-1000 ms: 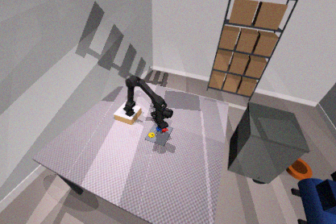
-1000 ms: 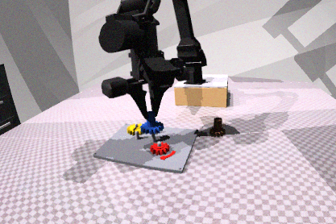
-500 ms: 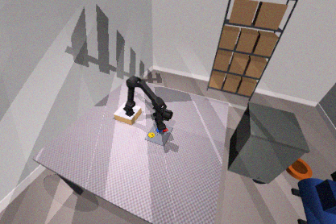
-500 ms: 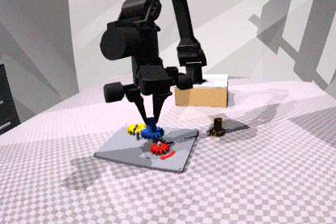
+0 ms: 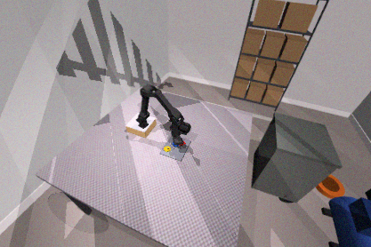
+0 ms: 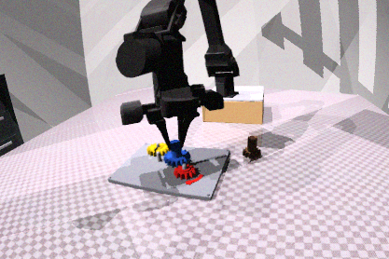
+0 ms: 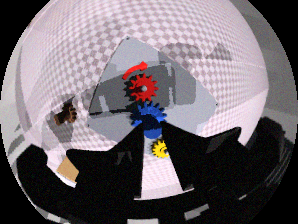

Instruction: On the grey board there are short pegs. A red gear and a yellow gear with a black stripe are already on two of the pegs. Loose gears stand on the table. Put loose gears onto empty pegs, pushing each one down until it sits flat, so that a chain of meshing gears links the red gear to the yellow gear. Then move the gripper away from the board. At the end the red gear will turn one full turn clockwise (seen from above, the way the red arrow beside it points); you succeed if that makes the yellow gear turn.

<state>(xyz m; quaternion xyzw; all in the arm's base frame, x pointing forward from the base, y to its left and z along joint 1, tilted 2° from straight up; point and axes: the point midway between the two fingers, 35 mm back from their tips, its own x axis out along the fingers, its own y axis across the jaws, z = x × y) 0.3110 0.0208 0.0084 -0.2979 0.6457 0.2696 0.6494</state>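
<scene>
My gripper tip is now 10 mm above the blue gear. Round my gripper tip: red gear 30 mm to the left, 30 mm below, 20 mm ahead; then red arrow 60 mm to the left, 40 mm below, 40 mm ahead; then grey board 40 mm below, 10 mm to the right, 10 mm ahead.
</scene>
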